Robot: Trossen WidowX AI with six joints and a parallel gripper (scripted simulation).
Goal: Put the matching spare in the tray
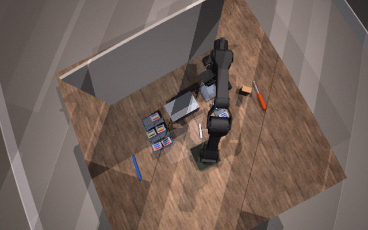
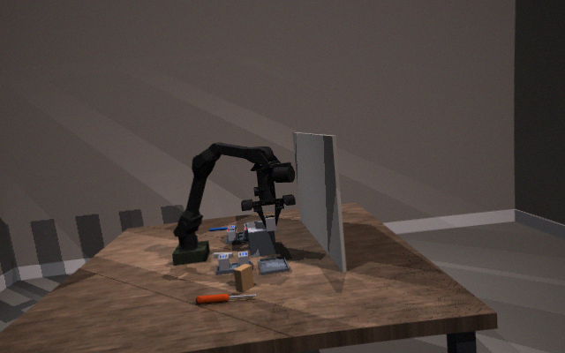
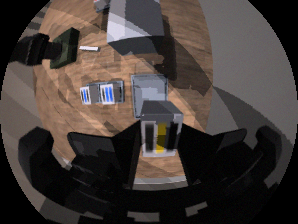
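Right now my gripper tip is 10 mm past the grey tray and 140 mm above it. Round my gripper tip: grey mounted unit (30 mm behind, 220 mm to the left, 100 mm below); then tan block (110 mm behind, 150 mm to the right, 110 mm below); then upright grey board (210 mm ahead, 210 mm to the left, 80 mm above).
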